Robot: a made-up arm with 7 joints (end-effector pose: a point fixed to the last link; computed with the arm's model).
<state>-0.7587 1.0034 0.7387 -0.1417 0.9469 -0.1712 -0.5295</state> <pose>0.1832 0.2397 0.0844 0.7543 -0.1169 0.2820 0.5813</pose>
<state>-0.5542 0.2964 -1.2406 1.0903 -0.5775 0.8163 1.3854</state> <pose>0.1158 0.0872 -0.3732 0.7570 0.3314 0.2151 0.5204</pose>
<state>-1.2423 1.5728 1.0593 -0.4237 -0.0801 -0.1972 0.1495</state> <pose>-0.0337 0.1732 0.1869 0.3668 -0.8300 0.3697 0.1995</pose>
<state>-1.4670 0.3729 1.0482 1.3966 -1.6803 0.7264 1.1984</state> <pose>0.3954 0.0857 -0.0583 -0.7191 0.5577 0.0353 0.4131</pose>
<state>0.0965 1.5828 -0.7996 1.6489 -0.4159 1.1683 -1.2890</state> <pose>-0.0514 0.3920 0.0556 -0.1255 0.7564 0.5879 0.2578</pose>
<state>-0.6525 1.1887 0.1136 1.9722 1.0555 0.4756 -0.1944</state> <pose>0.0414 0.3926 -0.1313 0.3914 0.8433 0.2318 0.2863</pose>
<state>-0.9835 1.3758 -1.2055 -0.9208 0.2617 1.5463 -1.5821</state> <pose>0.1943 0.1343 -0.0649 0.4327 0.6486 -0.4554 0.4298</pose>
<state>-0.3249 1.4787 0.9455 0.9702 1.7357 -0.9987 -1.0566</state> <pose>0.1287 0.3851 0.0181 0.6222 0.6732 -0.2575 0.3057</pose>
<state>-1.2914 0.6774 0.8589 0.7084 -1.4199 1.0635 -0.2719</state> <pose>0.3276 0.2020 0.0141 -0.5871 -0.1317 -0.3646 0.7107</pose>
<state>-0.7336 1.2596 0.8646 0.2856 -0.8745 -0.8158 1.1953</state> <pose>0.1023 0.3034 0.1223 -0.3644 -0.7061 0.5037 0.3390</pose>
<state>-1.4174 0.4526 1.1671 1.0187 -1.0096 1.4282 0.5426</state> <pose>0.3594 0.1162 -0.0435 -0.5821 0.3834 -0.1681 0.6970</pose>
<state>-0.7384 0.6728 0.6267 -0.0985 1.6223 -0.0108 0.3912</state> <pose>0.2331 0.2243 0.0004 0.7559 -0.2259 0.5167 0.3327</pose>
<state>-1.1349 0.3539 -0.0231 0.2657 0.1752 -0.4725 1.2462</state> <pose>0.3245 0.0310 -0.0013 -0.1208 -0.5475 0.4065 0.7214</pose>
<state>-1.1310 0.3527 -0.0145 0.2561 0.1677 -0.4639 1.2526</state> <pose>0.3238 0.0326 -0.0009 -0.1266 -0.5434 0.4135 0.7195</pose>
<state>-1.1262 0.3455 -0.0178 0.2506 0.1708 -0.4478 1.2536</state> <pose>0.3240 0.0307 -0.0029 -0.1235 -0.5377 0.4154 0.7232</pose>
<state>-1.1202 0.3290 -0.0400 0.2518 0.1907 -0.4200 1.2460</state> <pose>0.3254 0.0234 -0.0086 -0.1065 -0.5298 0.4089 0.7354</pose>
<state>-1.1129 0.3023 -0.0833 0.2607 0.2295 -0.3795 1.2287</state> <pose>0.3274 0.0099 -0.0184 -0.0738 -0.5198 0.3921 0.7554</pose>
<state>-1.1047 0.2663 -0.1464 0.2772 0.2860 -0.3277 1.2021</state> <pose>0.3290 -0.0090 -0.0321 -0.0270 -0.5088 0.3640 0.7797</pose>
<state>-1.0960 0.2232 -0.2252 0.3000 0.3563 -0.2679 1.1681</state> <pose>0.3287 -0.0319 -0.0487 0.0302 -0.4985 0.3251 0.8031</pose>
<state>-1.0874 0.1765 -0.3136 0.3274 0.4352 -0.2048 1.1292</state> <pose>0.3256 -0.0565 -0.0667 0.0926 -0.4908 0.2780 0.8205</pose>
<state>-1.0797 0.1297 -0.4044 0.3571 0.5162 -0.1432 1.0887</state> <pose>0.3198 -0.0803 -0.0842 0.1543 -0.4870 0.2275 0.8290</pose>
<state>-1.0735 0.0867 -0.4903 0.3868 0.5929 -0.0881 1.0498</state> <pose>0.3123 -0.1014 -0.0998 0.2101 -0.4873 0.1787 0.8285</pose>
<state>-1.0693 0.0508 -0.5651 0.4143 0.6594 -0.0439 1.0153</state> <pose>0.3044 -0.1184 -0.1125 0.2564 -0.4911 0.1361 0.8213</pose>
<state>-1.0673 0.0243 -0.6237 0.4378 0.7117 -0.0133 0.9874</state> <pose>0.2978 -0.1308 -0.1218 0.2915 -0.4965 0.1023 0.8112</pose>
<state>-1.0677 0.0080 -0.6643 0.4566 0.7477 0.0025 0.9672</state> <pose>0.2932 -0.1386 -0.1278 0.3150 -0.5023 0.0779 0.8015</pose>
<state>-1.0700 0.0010 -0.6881 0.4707 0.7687 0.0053 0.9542</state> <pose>0.2909 -0.1425 -0.1312 0.3290 -0.5072 0.0618 0.7942</pose>
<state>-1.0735 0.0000 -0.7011 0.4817 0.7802 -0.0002 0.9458</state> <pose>0.2902 -0.1441 -0.1329 0.3370 -0.5114 0.0508 0.7889</pose>
